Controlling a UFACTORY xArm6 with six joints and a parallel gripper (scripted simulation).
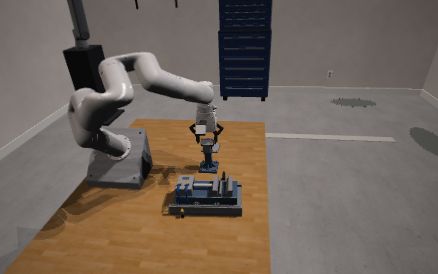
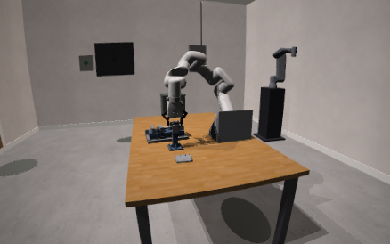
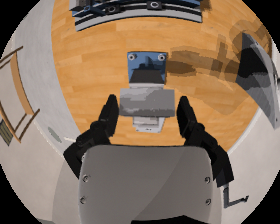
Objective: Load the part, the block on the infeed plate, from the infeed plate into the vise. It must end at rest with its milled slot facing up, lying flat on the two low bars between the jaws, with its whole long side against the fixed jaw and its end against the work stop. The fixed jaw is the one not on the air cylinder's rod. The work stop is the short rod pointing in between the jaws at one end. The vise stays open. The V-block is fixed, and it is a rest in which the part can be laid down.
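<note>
Right now the part is 10 mm below my hand. From my hand the other things lie so: air cylinder (50 mm behind, 230 mm to the right, 90 mm below); air cylinder rod (30 mm ahead, 220 mm to the right, 90 mm below).
</note>
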